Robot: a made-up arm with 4 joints.
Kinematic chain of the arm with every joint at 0, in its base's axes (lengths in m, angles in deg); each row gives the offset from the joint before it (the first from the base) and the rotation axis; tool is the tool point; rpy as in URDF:
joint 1: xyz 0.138 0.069 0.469 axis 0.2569 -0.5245 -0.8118
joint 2: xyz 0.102 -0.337 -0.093 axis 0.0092 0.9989 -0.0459
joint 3: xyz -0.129 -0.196 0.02 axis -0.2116 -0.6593 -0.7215
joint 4: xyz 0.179 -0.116 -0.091 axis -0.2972 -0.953 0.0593
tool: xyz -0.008 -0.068 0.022 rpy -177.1 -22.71 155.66
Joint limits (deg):
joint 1: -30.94..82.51
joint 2: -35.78..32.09
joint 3: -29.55..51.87
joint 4: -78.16..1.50
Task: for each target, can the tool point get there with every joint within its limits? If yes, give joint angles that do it. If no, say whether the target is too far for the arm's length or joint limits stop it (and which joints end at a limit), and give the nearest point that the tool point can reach.
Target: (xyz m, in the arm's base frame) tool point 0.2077 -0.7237 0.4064
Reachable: yes | joints -1.29 -3.36 38.86 -51.31
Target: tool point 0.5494 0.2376 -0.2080
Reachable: no: joint limits stop it (at a limit: joint 1, joint 3, joint 4) | nearest point 0.5785 -0.4405 0.2625 | short by 0.826 m
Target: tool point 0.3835 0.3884 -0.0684
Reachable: no: joint limits stop it (at a limit: joint 1, joint 2, joint 3, joint 4) | nearest point -0.1096 -0.2510 -0.0866 | short by 0.808 m
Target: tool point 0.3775 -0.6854 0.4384
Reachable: yes | joints -16.60 -0.24 35.48 -32.67
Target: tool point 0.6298 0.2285 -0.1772
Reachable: no: joint limits stop it (at a limit: joint 1, joint 2, joint 3, joint 4) | nearest point 0.5850 -0.4366 0.2680 | short by 0.802 m
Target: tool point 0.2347 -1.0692 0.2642
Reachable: no: too far | nearest point 0.1912 -0.7381 0.3757 | short by 0.352 m
